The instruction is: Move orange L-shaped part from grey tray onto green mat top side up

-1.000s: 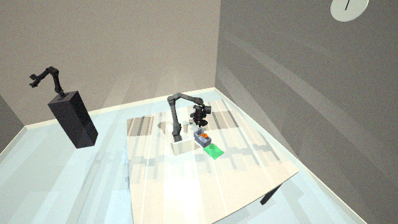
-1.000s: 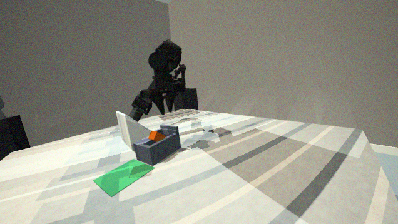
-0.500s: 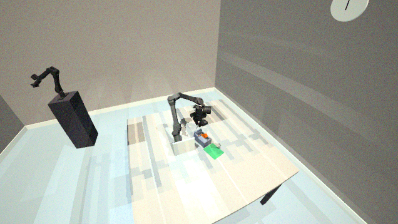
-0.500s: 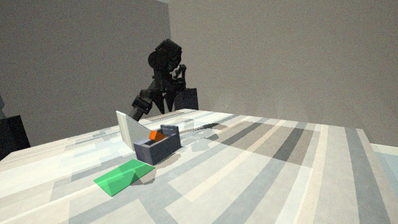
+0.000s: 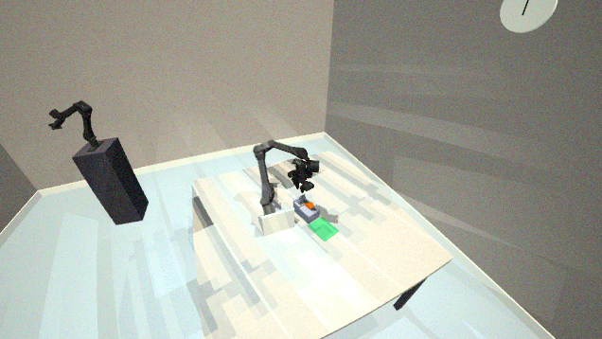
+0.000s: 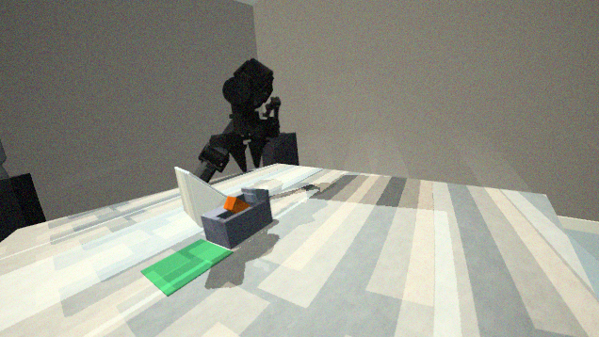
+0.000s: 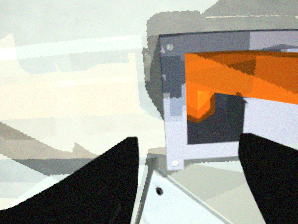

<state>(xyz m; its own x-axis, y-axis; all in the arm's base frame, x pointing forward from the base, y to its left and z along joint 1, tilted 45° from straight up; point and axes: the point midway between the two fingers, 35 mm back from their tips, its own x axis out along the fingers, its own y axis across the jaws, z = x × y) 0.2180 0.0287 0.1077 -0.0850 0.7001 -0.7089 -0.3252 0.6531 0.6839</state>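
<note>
The orange L-shaped part is 100 mm below my gripper tip, 40 mm to the right of it and 10 mm ahead of it. The rest, counted from my gripper tip: green mat 210 mm to the right, 160 mm below, 80 mm ahead.
</note>
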